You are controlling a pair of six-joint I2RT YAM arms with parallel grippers.
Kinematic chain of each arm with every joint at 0, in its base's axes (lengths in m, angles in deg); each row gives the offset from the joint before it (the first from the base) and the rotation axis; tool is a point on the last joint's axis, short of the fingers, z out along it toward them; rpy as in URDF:
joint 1: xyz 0 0 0.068 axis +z
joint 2: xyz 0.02 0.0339 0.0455 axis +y
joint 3: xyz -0.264 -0.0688 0 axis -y
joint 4: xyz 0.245 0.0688 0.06 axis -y
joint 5: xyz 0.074 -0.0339 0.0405 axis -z
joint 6: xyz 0.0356 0 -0.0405 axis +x
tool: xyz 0 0 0 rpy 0 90 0
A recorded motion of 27 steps. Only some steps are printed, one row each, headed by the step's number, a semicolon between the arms.
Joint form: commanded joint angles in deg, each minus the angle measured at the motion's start. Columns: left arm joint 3, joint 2, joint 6, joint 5, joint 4, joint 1; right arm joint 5, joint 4, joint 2, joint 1, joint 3, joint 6.
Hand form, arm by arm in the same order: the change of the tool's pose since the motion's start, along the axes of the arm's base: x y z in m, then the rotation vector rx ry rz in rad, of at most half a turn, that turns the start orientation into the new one. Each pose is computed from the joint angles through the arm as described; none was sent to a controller.
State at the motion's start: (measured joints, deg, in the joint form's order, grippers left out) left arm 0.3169 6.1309 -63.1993 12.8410 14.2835 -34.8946; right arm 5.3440 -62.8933 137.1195 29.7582 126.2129 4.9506
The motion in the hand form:
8: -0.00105 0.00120 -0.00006 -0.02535 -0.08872 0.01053; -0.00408 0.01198 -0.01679 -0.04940 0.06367 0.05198
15: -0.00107 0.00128 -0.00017 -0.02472 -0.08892 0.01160; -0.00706 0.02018 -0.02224 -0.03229 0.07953 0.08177
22: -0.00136 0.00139 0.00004 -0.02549 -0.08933 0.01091; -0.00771 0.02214 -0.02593 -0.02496 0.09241 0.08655
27: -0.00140 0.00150 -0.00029 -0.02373 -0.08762 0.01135; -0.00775 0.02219 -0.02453 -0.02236 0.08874 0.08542
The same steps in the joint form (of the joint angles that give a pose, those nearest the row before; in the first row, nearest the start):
8: -1.93 -1.03 1.81 -0.12 5.50 0.16; 0.20 -3.82 3.48 1.44 2.87 -1.64
15: -1.94 -1.12 1.85 -0.16 5.40 0.17; -1.30 -3.47 4.21 2.32 2.99 -2.13
22: -1.90 -1.39 1.83 -0.16 5.14 0.13; -2.04 -3.46 4.64 2.49 2.99 -2.05
27: -1.90 -1.56 1.85 -0.14 4.83 0.17; -2.05 -3.38 4.48 2.50 2.99 -1.97

